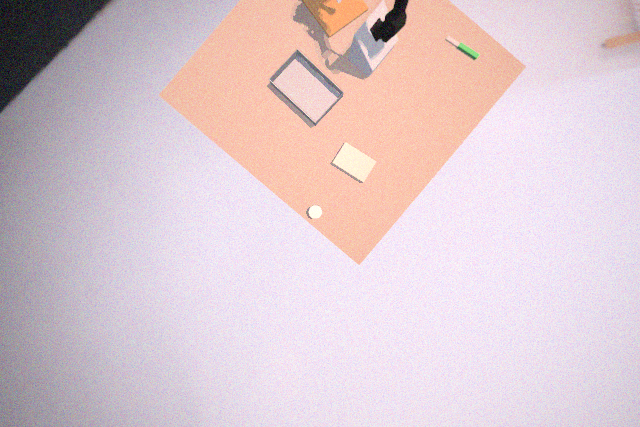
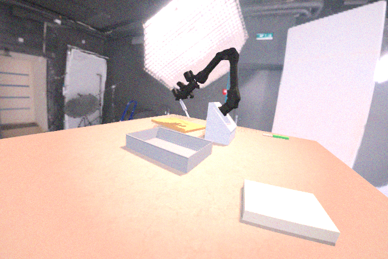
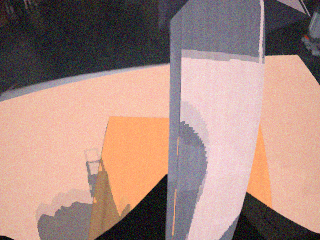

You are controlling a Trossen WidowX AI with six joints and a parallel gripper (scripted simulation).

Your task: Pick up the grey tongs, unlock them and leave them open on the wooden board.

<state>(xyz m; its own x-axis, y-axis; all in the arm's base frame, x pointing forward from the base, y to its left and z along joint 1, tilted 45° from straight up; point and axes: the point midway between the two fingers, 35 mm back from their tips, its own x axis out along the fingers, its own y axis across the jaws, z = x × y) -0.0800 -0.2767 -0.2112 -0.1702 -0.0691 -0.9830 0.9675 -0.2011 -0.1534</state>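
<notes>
The orange wooden board lies 17 cm below my gripper tip and 3 cm to the left of it. From my gripper tip the other things lie so: white disc (88 cm ahead, 66 cm to the left, 16 cm below); then flat cream block (66 cm to the left, 57 cm ahead, 17 cm below); then pale grey roasting tin (44 cm ahead, 25 cm to the left, 15 cm below).
</notes>
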